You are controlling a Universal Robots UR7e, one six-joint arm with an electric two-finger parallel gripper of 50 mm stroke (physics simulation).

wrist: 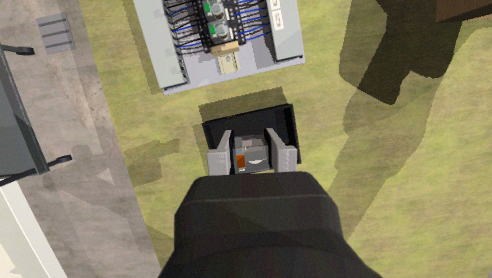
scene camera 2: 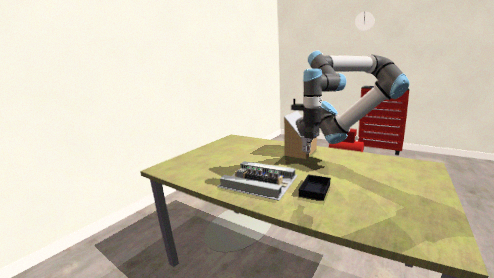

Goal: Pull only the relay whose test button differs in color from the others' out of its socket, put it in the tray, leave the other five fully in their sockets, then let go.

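Frame: origin at the arm's base, x up, y ahead, z left, level; metres.
Seen in the pictures: gripper, fingertip midpoint: (wrist: 249,140) (scene camera 2: 306,150); arm's base, origin of the base link: (scene camera 2: 304,129).
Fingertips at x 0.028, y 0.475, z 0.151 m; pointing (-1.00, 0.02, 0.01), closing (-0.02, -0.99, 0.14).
Offsets run from my fingertips to a thing's middle. "pt": to the spot under its first point. Level surfaces: height alone.
My gripper (scene camera 2: 307,151) (wrist: 249,140) is shut on the relay with the orange test button {dx +0.011, dy +0.001, dz +0.006 m} (wrist: 251,156). It holds the relay in the air, over the black tray {dx -0.170, dy +0.001, dz +0.050 m} (scene camera 2: 300,195) (wrist: 248,118) in the wrist view; in scene camera 2 it hangs well above the table, behind the tray. Two relays with green test buttons, an upper relay {dx -0.140, dy +0.019, dz -0.166 m} (wrist: 216,10) and a lower relay {dx -0.140, dy +0.018, dz -0.137 m} (wrist: 219,31), sit in the socket row at the top of the wrist view. The other relays are cut off there and are tiny in scene camera 2.
The panel {pt dx -0.186, dy +0.037, dz -0.073 m} (scene camera 2: 287,188) (wrist: 200,81) carries the sockets on a rail between two grey wire ducts {dx -0.164, dy +0.120, dz -0.227 m} (scene camera 2: 250,187) (wrist: 162,45), beside the tray. A wooden box (scene camera 2: 294,142) with a sloped top stands on the table {dx -0.187 m} (scene camera 2: 370,200) behind the gripper. A red drawer cabinet (scene camera 2: 384,125) stands beyond the table.
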